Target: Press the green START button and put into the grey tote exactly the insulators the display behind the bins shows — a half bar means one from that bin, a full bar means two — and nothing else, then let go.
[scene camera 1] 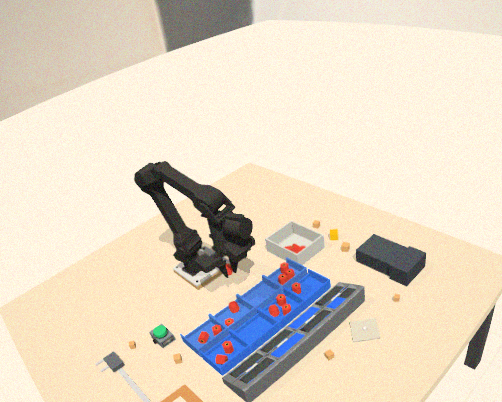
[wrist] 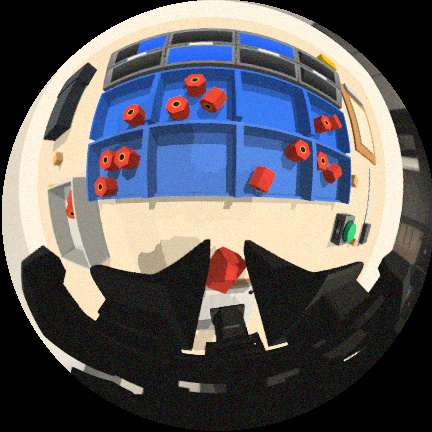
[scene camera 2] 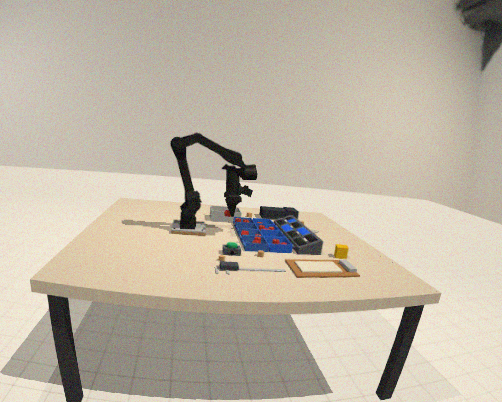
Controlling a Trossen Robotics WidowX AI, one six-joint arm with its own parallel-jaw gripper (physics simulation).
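Pixels of known places: gripper, fingertip midpoint: [scene camera 1: 231, 275] [wrist: 226, 244] [scene camera 2: 232, 216]; arm's base, link origin: [scene camera 1: 194, 267] [wrist: 227, 314] [scene camera 2: 187, 226].
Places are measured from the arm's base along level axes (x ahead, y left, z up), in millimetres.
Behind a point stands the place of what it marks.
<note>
My gripper [scene camera 1: 228, 267] {x 194, y 2, z 58 mm} [scene camera 2: 231, 213] {x 194, y 2, z 58 mm} [wrist: 226, 244] {x 194, y 2, z 58 mm} is shut on a red hexagonal insulator [scene camera 1: 229, 270] {x 190, y 4, z 73 mm} [wrist: 225, 271] {x 184, y 6, z 80 mm}, above the table between the arm's base and the blue bins [scene camera 1: 257, 327] [scene camera 2: 280, 244] [wrist: 195, 165]. Red insulators lie in six of the bins; two bins are empty. The grey tote [scene camera 1: 270, 245] {x 158, y 215, z 14 mm} [scene camera 2: 216, 214] {x 159, y 215, z 14 mm} [wrist: 92, 225] {x 203, y 211, z 0 mm} holds red insulators [scene camera 1: 295, 248] {x 246, y 240, z 19 mm} [wrist: 70, 206] {x 242, y 236, z 22 mm}, their number unclear. In the wrist view, the display [wrist: 200, 53] {x 444, y 14, z 17 mm} has a half bar at upper far left, a full bar upper third, and a full bar lower second. The green START button [scene camera 1: 160, 331] {x 158, y -266, z 18 mm} [scene camera 2: 232, 245] {x 146, y -282, z 15 mm} [wrist: 350, 232] {x 151, y -252, z 18 mm} stands beside the bins.
A dark block [scene camera 1: 390, 257] {x 544, y 341, z 29 mm} [scene camera 2: 278, 212] {x 513, y 315, z 20 mm} [wrist: 72, 102] lies beyond the tote. A yellow cube [scene camera 2: 341, 251] {x 575, y -320, z 8 mm}, small orange cubes [scene camera 1: 177, 358] {x 260, y -292, z -3 mm} [scene camera 1: 329, 354] {x 586, y -43, z -4 mm}, a dark plug-like object [scene camera 1: 114, 361] {x 119, y -422, z -3 mm} [scene camera 2: 229, 266] {x 108, y -441, z -6 mm}, a wooden frame [scene camera 2: 325, 274] {x 426, y -493, z -16 mm} and a flat plate [scene camera 1: 364, 330] {x 612, y 83, z -15 mm} lie around the bins.
</note>
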